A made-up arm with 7 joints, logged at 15 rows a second.
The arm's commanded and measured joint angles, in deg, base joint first. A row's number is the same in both.
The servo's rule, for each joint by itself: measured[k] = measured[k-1] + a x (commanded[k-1-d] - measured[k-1]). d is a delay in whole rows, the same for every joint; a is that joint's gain. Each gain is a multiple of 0.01, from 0.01 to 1. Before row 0 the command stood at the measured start. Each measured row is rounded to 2 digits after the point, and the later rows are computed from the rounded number. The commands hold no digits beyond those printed.
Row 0, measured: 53.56, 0.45, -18.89, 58.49, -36.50, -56.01, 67.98
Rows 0 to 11, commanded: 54.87, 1.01, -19.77, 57.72, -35.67, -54.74, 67.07; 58.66, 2.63, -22.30, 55.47, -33.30, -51.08, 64.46; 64.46, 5.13, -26.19, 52.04, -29.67, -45.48, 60.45; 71.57, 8.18, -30.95, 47.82, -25.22, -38.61, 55.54; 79.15, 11.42, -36.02, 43.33, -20.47, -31.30, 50.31; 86.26, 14.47, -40.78, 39.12, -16.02, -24.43, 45.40; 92.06, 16.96, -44.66, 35.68, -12.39, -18.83, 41.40; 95.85, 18.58, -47.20, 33.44, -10.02, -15.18, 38.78; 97.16, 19.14, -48.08, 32.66, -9.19, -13.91, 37.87; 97.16, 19.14, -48.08, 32.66, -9.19, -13.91, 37.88; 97.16, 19.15, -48.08, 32.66, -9.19, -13.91, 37.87; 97.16, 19.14, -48.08, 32.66, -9.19, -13.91, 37.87
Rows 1 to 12, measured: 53.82, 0.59, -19.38, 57.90, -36.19, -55.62, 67.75; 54.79, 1.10, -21.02, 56.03, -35.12, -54.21, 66.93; 56.72, 2.11, -23.92, 52.96, -33.10, -51.50, 65.31; 59.69, 3.63, -27.86, 49.00, -30.18, -47.50, 62.87; 63.58, 5.58, -32.43, 44.63, -26.59, -42.48, 59.73; 68.12, 7.80, -37.11, 40.39, -22.68, -36.88, 56.15; 72.91, 10.09, -41.34, 36.76, -18.87, -31.28, 52.46; 77.50, 12.21, -44.62, 34.20, -15.60, -26.29, 49.04; 81.43, 13.94, -46.56, 33.01, -13.23, -22.45, 46.25; 84.58, 15.24, -47.41, 32.74, -11.74, -19.80, 44.16; 87.10, 16.22, -47.79, 32.68, -10.80, -17.97, 42.59; 89.11, 16.95, -47.95, 32.66, -10.20, -16.71, 41.41
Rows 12 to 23, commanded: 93.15, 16.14, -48.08, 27.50, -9.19, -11.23, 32.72; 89.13, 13.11, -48.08, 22.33, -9.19, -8.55, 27.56; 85.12, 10.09, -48.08, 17.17, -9.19, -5.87, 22.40; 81.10, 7.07, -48.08, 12.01, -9.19, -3.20, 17.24; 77.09, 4.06, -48.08, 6.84, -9.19, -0.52, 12.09; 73.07, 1.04, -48.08, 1.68, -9.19, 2.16, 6.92; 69.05, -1.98, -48.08, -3.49, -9.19, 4.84, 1.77; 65.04, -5.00, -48.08, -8.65, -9.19, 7.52, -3.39; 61.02, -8.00, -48.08, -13.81, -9.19, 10.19, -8.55; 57.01, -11.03, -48.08, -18.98, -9.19, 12.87, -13.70; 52.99, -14.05, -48.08, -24.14, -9.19, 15.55, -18.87; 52.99, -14.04, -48.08, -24.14, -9.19, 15.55, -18.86
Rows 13 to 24, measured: 89.92, 16.75, -48.02, 28.69, -9.83, -15.01, 39.24; 89.76, 15.84, -48.05, 23.79, -9.59, -13.01, 36.32; 88.83, 14.40, -48.07, 18.69, -9.44, -10.80, 32.84; 87.28, 12.57, -48.08, 13.55, -9.35, -8.44, 28.94; 85.24, 10.44, -48.08, 8.38, -9.29, -5.98, 24.73; 82.81, 8.09, -48.08, 3.22, -9.25, -3.46, 20.28; 80.06, 5.57, -48.08, -1.95, -9.23, -0.89, 15.65; 77.06, 2.93, -48.08, -7.11, -9.22, 1.72, 10.89; 73.85, 0.20, -48.08, -12.27, -9.21, 4.35, 6.03; 70.48, -2.61, -48.08, -17.44, -9.20, 6.99, 1.10; 66.98, -5.47, -48.08, -22.60, -9.20, 9.64, -3.89; 64.18, -7.61, -48.08, -23.79, -9.20, 11.47, -7.63
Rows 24 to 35, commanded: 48.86, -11.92, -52.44, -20.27, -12.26, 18.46, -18.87; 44.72, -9.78, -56.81, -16.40, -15.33, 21.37, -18.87; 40.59, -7.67, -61.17, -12.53, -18.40, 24.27, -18.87; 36.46, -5.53, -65.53, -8.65, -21.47, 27.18, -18.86; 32.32, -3.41, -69.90, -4.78, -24.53, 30.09, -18.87; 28.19, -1.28, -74.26, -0.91, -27.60, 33.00, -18.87; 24.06, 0.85, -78.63, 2.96, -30.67, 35.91, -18.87; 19.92, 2.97, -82.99, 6.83, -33.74, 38.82, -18.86; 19.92, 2.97, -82.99, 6.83, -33.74, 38.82, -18.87; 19.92, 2.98, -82.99, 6.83, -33.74, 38.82, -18.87; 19.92, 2.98, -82.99, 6.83, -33.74, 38.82, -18.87; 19.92, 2.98, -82.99, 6.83, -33.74, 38.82, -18.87
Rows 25 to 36, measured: 61.12, -8.69, -50.52, -21.08, -10.33, 13.64, -10.44; 57.84, -8.96, -54.04, -17.48, -12.18, 16.04, -12.55; 54.39, -8.64, -58.03, -13.67, -14.48, 18.59, -14.13; 50.80, -7.86, -62.23, -9.80, -17.07, 21.25, -15.31; 47.10, -6.75, -66.53, -5.93, -19.83, 23.99, -16.20; 43.32, -5.38, -70.86, -2.06, -22.70, 26.78, -16.87; 39.47, -3.82, -75.21, 1.81, -25.65, 29.61, -17.37; 35.56, -2.12, -79.57, 5.68, -28.64, 32.47, -17.74; 32.43, -0.85, -81.49, 6.57, -30.53, 34.44, -18.02; 29.93, 0.11, -82.33, 6.77, -31.72, 35.80, -18.23; 27.93, 0.83, -82.70, 6.82, -32.47, 36.74, -18.39; 26.33, 1.37, -82.86, 6.83, -32.94, 37.38, -18.51
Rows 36 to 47, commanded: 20.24, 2.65, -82.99, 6.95, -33.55, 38.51, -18.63; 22.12, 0.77, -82.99, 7.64, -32.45, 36.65, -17.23; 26.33, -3.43, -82.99, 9.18, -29.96, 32.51, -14.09; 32.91, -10.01, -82.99, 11.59, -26.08, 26.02, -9.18; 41.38, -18.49, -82.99, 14.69, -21.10, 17.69, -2.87; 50.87, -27.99, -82.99, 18.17, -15.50, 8.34, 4.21; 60.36, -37.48, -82.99, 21.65, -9.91, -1.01, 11.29; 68.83, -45.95, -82.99, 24.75, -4.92, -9.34, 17.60; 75.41, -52.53, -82.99, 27.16, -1.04, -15.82, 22.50; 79.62, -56.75, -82.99, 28.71, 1.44, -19.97, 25.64; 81.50, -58.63, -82.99, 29.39, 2.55, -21.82, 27.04; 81.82, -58.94, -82.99, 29.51, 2.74, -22.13, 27.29
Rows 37 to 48, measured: 25.11, 1.69, -82.93, 6.92, -33.17, 37.73, -18.54; 24.51, 1.46, -82.96, 7.47, -32.90, 37.40, -18.21; 24.87, 0.24, -82.98, 8.79, -31.81, 35.88, -17.18; 26.48, -2.32, -82.99, 10.95, -29.69, 32.82, -15.18; 29.46, -6.36, -82.99, 13.83, -26.51, 28.13, -12.10; 33.74, -11.77, -82.99, 17.17, -22.44, 22.00, -8.02; 39.06, -18.20, -82.99, 20.62, -17.80, 14.87, -3.19; 45.01, -25.14, -82.99, 23.80, -13.03, 7.36, 2.01; 51.09, -31.99, -82.99, 26.39, -8.59, 0.17, 7.13; 56.80, -38.18, -82.99, 28.18, -4.88, -6.07, 11.76; 61.74, -43.29, -82.99, 29.11, -2.13, -10.95, 15.58; 65.76, -47.20, -82.99, 29.42, -0.33, -14.42, 18.51
